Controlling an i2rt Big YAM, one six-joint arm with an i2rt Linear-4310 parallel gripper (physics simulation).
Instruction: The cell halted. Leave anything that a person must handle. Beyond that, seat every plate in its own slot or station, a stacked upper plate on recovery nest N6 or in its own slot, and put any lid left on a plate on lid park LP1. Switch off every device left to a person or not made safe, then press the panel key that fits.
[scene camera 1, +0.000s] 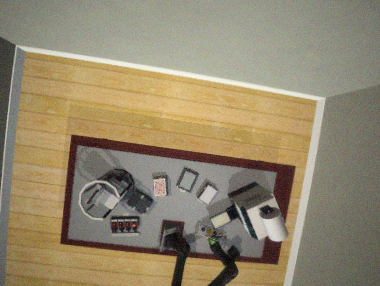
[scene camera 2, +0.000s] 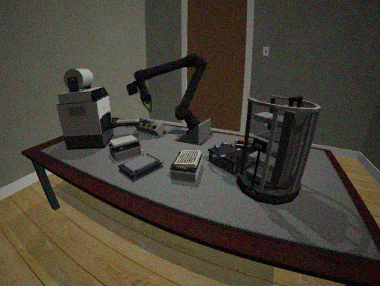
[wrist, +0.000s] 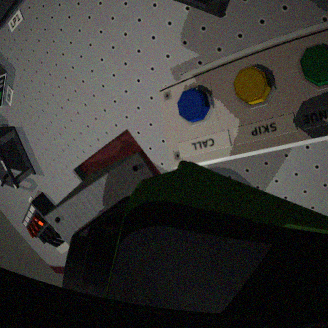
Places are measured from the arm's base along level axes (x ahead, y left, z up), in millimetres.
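Pixels of known places: gripper, fingertip midpoint: (scene camera 1: 208, 238) (scene camera 2: 150, 111) (wrist: 182, 173); arm's base at its link origin: (scene camera 1: 170, 238) (scene camera 2: 196, 127) (wrist: 115, 236).
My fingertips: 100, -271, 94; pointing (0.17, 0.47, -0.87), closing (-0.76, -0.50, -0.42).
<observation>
For each thing: its middle in the pictures, then the offset to it from my fingertips, as dx, dy, dz. "pt": a spot on its surface instead.
- key panel at the middle of its body: (wrist: 297, 95) (scene camera 2: 149, 127) (scene camera 1: 210, 233) -21, -39, -114
- blue CALL key at the middle of its body: (wrist: 194, 104) +12, +32, -92
- yellow SKIP key at the middle of its body: (wrist: 252, 85) +5, -18, -92
- green key at the middle of its body: (wrist: 319, 65) -3, -67, -92
- well plate at the middle of its body: (scene camera 2: 188, 158) (scene camera 1: 160, 187) +293, +416, -89
- white-topped plate at the middle of its body: (scene camera 2: 123, 141) (scene camera 1: 208, 194) +295, +48, -81
- dark frame station at a spot on its surface: (scene camera 2: 140, 165) (scene camera 1: 185, 177) pt +389, +239, -122
- pale plate at the middle of its body: (scene camera 2: 128, 120) (scene camera 1: 220, 220) +137, -69, -28
- sealer at the middle of its body: (scene camera 2: 85, 106) (scene camera 1: 258, 212) +277, -291, +72
- plate hotel at the middle of its body: (scene camera 2: 276, 143) (scene camera 1: 109, 191) +240, +739, +17
- black station at the middle of its body: (scene camera 2: 229, 156) (scene camera 1: 139, 202) +144, +548, -118
My gripper (scene camera 1: 211, 242) (scene camera 2: 148, 106) (wrist: 182, 173) is shut and holds nothing. It hangs a short way above the key panel (scene camera 1: 210, 231) (scene camera 2: 151, 127), at its near edge. The wrist view shows the blue CALL key (wrist: 193, 105), the yellow SKIP key (wrist: 252, 85) and a green key (wrist: 315, 64). A well plate (scene camera 1: 160, 186) (scene camera 2: 187, 158) sits on a grey nest. A white-topped plate (scene camera 1: 207, 193) (scene camera 2: 123, 141) sits on another nest. The dark frame station (scene camera 1: 187, 179) (scene camera 2: 140, 165) lies between them. A pale plate (scene camera 1: 220, 219) rests on the sealer's tray.
The sealer (scene camera 1: 257, 209) (scene camera 2: 82, 120) with its paper roll stands left of the panel in scene camera 2. The plate hotel (scene camera 1: 101, 193) (scene camera 2: 278, 147), a black station (scene camera 1: 140, 200) (scene camera 2: 225, 152) and the switch box (scene camera 1: 125, 225) (wrist: 37, 225) with red lights stand further off. The arm's base (scene camera 1: 171, 235) (scene camera 2: 198, 132) is beside the panel.
</observation>
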